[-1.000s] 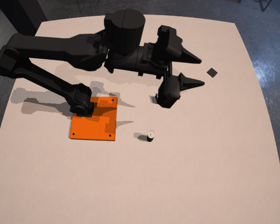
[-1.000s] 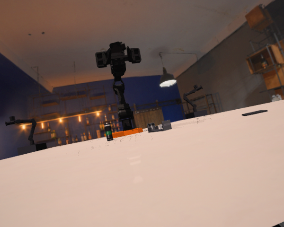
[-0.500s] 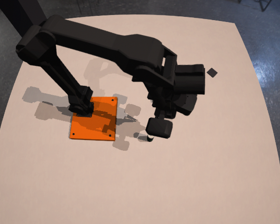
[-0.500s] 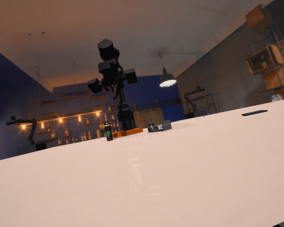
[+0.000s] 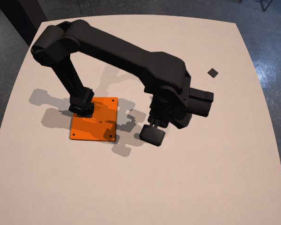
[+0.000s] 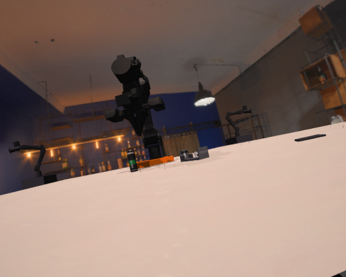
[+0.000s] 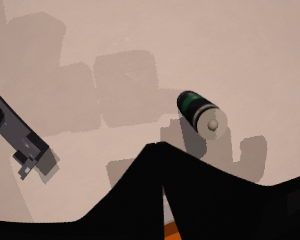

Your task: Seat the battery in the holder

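My gripper tip is now 70 mm above the battery, 40 mm to the left of it and 20 mm past it. From my gripper tip the other things lie so: dark flat square: 300 mm to the left, 280 mm ahead, 100 mm below.
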